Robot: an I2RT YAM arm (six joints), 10 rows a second.
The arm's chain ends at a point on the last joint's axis. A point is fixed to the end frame.
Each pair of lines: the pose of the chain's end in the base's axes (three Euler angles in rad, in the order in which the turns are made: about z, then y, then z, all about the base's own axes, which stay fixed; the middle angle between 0 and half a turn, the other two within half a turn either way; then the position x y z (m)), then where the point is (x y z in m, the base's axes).
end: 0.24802 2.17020 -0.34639 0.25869 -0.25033 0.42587
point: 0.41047 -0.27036 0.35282
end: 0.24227 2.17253 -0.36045 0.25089 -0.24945 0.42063
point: 0.40216 -0.27138 0.34708
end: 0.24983 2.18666 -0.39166 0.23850 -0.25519 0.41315
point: 0.38810 -0.28165 0.33770
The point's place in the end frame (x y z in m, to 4 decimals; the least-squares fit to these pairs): -0.0153 0.0376 0.1647
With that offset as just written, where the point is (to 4 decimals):
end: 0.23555 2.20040 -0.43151 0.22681 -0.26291 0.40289
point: 0.3742 -0.2944 0.3250
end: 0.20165 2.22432 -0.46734 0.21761 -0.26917 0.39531
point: 0.3618 -0.3041 0.3131
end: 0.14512 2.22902 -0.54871 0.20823 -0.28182 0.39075
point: 0.3484 -0.3265 0.3063
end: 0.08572 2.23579 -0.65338 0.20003 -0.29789 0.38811
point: 0.3340 -0.3549 0.3010
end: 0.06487 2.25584 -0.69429 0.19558 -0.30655 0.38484
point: 0.3256 -0.3673 0.2943
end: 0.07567 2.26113 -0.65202 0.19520 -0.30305 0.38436
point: 0.3273 -0.3582 0.2934
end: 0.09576 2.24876 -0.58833 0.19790 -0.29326 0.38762
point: 0.3344 -0.3411 0.2990
